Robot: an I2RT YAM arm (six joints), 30 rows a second.
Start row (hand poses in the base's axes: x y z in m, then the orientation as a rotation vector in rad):
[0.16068, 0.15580, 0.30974, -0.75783, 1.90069, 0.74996]
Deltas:
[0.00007, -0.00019, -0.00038, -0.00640, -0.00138, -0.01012]
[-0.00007, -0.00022, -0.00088, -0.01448, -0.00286, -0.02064]
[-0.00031, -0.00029, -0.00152, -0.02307, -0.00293, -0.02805]
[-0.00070, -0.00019, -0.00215, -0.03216, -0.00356, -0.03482]
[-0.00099, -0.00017, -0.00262, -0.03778, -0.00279, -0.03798]
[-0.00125, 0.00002, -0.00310, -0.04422, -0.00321, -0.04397]
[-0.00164, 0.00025, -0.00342, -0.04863, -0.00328, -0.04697]
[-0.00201, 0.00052, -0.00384, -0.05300, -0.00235, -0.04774]
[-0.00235, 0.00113, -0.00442, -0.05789, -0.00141, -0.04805]
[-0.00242, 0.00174, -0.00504, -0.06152, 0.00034, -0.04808]
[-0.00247, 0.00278, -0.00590, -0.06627, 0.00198, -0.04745]
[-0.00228, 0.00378, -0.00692, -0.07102, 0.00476, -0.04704]
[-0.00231, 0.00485, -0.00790, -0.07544, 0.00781, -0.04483]
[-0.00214, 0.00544, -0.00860, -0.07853, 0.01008, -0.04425]
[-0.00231, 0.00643, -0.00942, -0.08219, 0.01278, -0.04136]
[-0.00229, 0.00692, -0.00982, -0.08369, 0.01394, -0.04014]
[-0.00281, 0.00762, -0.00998, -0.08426, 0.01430, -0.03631]
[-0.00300, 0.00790, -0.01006, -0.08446, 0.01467, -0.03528]
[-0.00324, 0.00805, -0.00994, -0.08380, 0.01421, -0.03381]
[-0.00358, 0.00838, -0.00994, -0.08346, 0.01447, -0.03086]
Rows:
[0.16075, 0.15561, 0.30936, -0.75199, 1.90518, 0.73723]
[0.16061, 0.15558, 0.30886, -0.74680, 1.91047, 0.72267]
[0.16037, 0.15551, 0.30822, -0.74468, 1.91647, 0.71028]
[0.15998, 0.15561, 0.30759, -0.74363, 1.92201, 0.69754]
[0.15969, 0.15563, 0.30712, -0.74371, 1.92622, 0.69086]
[0.15943, 0.15582, 0.30664, -0.74174, 1.93039, 0.68108]
[0.15904, 0.15605, 0.30632, -0.74143, 1.93318, 0.67516]
[0.15867, 0.15632, 0.30590, -0.74310, 1.93633, 0.67116]
[0.15833, 0.15693, 0.30532, -0.74555, 1.93964, 0.66697]
[0.15826, 0.15754, 0.30470, -0.74731, 1.94299, 0.66450]
[0.15821, 0.15858, 0.30384, -0.75045, 1.94664, 0.66136]
[0.15840, 0.15958, 0.30282, -0.75308, 1.95137, 0.65863]
[0.15837, 0.16065, 0.30184, -0.75727, 1.95576, 0.65745]
[0.15854, 0.16124, 0.30114, -0.75919, 1.95918, 0.65609]
[0.15837, 0.16223, 0.30032, -0.76369, 1.96273, 0.65585]
[0.15839, 0.16272, 0.29992, -0.76556, 1.96422, 0.65580]
[0.15787, 0.16342, 0.29976, -0.76971, 1.96393, 0.65783]
[0.15768, 0.16370, 0.29968, -0.77078, 1.96413, 0.65847]
[0.15744, 0.16385, 0.29980, -0.77198, 1.96305, 0.65977]
[0.15710, 0.16418, 0.29980, -0.77470, 1.96243, 0.66205]

